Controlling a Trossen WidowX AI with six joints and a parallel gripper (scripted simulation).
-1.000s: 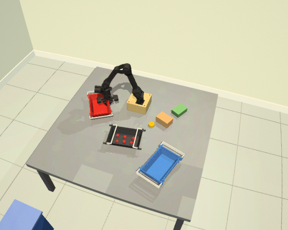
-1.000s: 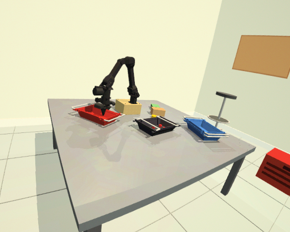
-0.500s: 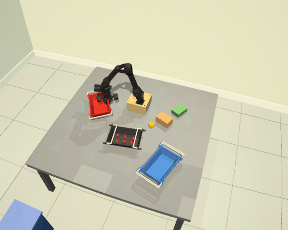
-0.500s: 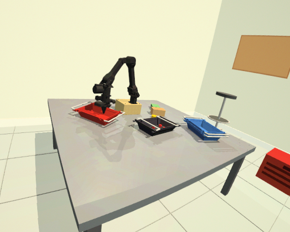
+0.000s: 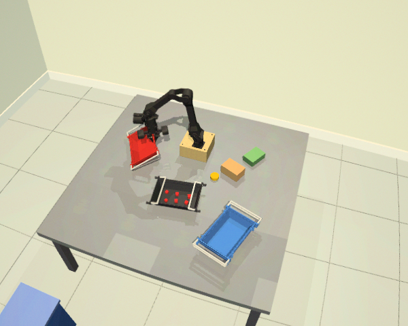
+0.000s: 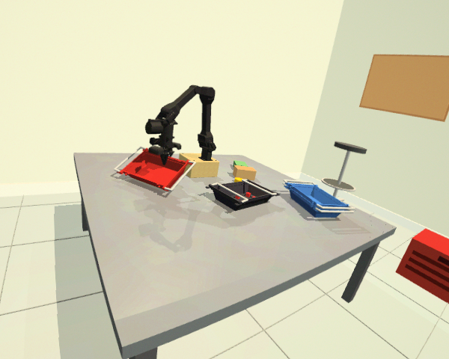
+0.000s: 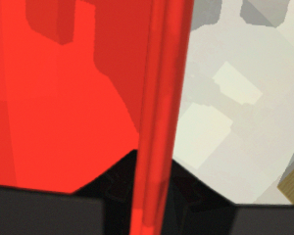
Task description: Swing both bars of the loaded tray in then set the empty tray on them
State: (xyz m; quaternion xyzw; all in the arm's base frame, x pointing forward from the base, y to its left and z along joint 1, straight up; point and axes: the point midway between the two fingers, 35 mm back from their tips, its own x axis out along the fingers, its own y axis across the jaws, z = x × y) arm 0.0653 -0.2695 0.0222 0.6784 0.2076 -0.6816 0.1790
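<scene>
My gripper tip is now 7 cm to the left of the red tray, 4 cm short of it and 1 cm above it. From my gripper tip the other things lie so: orange block (51 cm to the left, 5 cm below, 1 cm ahead); then green block (61 cm to the left, 15 cm behind, 6 cm below); then yellow disc (42 cm to the left, 8 cm ahead, 7 cm below).
</scene>
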